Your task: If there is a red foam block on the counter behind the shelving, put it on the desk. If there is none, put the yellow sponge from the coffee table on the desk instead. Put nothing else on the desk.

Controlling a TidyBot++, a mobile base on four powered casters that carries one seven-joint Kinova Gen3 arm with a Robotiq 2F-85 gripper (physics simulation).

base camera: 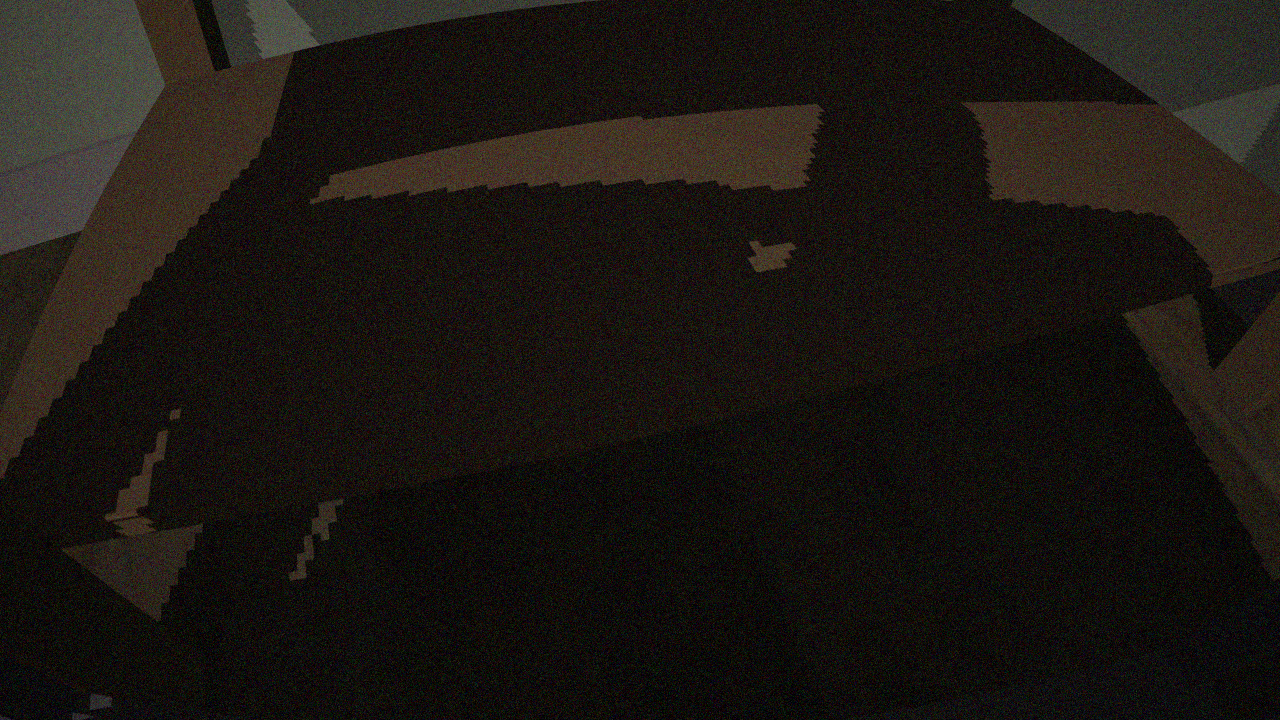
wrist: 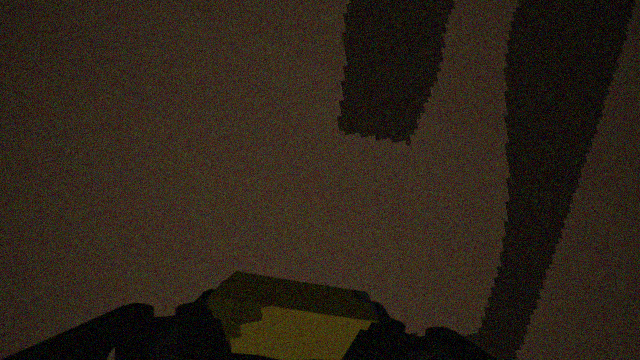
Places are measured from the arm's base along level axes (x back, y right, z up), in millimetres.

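Pixels of known places: gripper, fingertip midpoint: (wrist: pixel 293 305).
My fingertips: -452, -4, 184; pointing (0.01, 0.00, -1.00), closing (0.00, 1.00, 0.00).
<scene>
For each thing: its top centre in the pictures, then the offset to it from my fingertips, as dx, dy, dz. "spot": a spot on its surface instead. Level surfaces: height alone.
- yellow sponge, surface spot: (wrist: pixel 300 332) spot: -7, +4, +45
- plain brown surface, surface height: dz -130
- large brown table top, surface height: dz -430
- brown upright part, surface spot: (base camera: pixel 1244 402) spot: +101, +547, -572
The yellow sponge (wrist: pixel 300 332) shows at the bottom of the wrist view, between the two dark fingers. My gripper (wrist: pixel 293 305) is shut on it, with a finger against each side. The sponge is above a plain brown surface (wrist: pixel 175 150), and dark shadows on that surface lie apart from it. The gripper does not show in the base camera view. A red foam block does not show in either view. I cannot tell which surface, if any, is the desk.
A large brown table top (base camera: pixel 581 147) fills much of the dim base camera view, mostly in dark shadow. Its near edge runs across the middle of the view. A brown upright part (base camera: pixel 1244 402) shows below it at the right. Pale surfaces show beyond at both upper corners.
</scene>
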